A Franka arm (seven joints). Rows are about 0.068 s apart.
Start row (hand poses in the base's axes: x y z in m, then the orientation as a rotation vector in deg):
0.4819, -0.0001, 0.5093, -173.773, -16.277, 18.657
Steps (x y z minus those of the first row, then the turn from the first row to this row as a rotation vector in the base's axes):
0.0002, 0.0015, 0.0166, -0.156, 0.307, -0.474
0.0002, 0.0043, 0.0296, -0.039, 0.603, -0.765
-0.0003, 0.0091, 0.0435, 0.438, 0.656, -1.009
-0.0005, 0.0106, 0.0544, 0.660, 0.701, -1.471
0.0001, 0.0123, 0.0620, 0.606, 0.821, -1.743
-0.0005, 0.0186, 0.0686, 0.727, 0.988, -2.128
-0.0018, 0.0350, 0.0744, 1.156, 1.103, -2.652
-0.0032, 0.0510, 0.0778, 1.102, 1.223, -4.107
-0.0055, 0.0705, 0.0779, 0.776, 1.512, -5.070
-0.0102, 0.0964, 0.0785, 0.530, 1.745, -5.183
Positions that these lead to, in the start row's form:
0.4821, 0.0014, 0.5259, -173.868, -15.521, 19.124
0.4821, 0.0042, 0.5389, -173.688, -15.066, 19.520
0.4816, 0.0090, 0.5528, -173.215, -14.731, 19.465
0.4814, 0.0105, 0.5637, -172.999, -14.044, 19.445
0.4820, 0.0122, 0.5713, -173.027, -13.618, 19.618
0.4814, 0.0185, 0.5779, -172.873, -13.033, 19.811
0.4801, 0.0349, 0.5837, -172.430, -12.272, 19.838
0.4787, 0.0509, 0.5871, -172.452, -10.057, 19.921
0.4764, 0.0704, 0.5872, -172.680, -8.544, 20.358
0.4717, 0.0963, 0.5878, -172.855, -8.329, 20.759

